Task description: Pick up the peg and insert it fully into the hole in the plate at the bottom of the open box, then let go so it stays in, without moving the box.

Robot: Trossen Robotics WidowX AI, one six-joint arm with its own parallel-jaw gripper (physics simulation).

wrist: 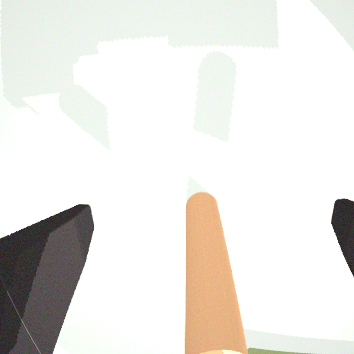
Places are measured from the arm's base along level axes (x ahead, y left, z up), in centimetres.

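Pixels of known places: gripper, between the fingertips: (217,215).
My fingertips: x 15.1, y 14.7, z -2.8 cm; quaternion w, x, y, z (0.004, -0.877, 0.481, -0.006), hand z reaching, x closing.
Behind a point stands the place of what it marks.
The peg (210,280) @(x 14.7, y 15.0, z 0.4 cm) is an orange-tan cylinder in the lower middle of the wrist view. It stands up from the white surface, with its far end narrow and a bit of its pale top face at the bottom edge of the view. My gripper (217,215) @(x 15.1, y 14.7, z -2.8 cm) is open, with one dark finger at the left and the other at the right edge. The peg is between the two fingers, with a wide gap on both sides, and neither finger touches it. The open box and the plate with the hole do not show in this view.
A strip of a green object (300,351) shows at the bottom right edge, beside the peg's near end. Pale grey shadows lie across the white surface at the top, one of them a rounded upright bar.
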